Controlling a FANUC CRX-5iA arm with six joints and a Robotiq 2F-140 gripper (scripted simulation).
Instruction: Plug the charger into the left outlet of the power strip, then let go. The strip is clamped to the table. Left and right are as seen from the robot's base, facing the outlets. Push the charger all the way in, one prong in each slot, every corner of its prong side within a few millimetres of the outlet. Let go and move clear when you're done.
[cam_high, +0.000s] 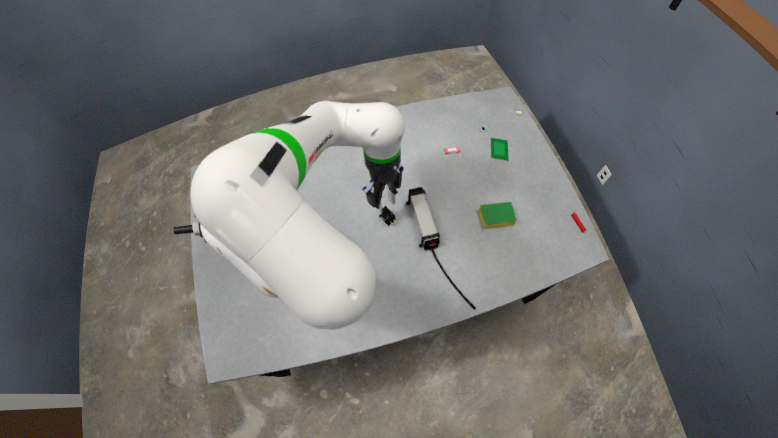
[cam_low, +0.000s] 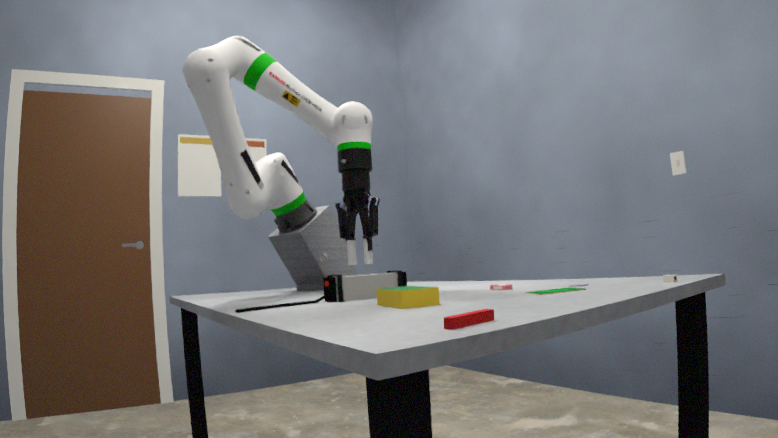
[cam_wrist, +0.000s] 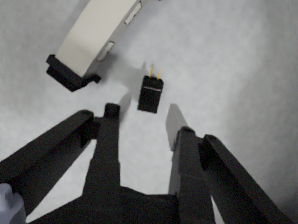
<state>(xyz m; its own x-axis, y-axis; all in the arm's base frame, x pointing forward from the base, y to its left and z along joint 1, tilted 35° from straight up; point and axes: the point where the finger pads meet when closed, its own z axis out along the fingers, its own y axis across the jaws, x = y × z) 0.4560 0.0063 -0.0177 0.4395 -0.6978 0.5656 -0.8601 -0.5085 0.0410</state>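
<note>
My gripper is now 90 mm above the black charger, 10 mm to the left of it and 10 mm short of it. From my hand the other things lie so: flat green tile 500 mm ahead, 180 mm to the left, 110 mm below; then green-and-yellow block 370 mm ahead, 100 mm below, 90 mm to the right; then pink piece 310 mm ahead, 210 mm to the left, 110 mm below.
</note>
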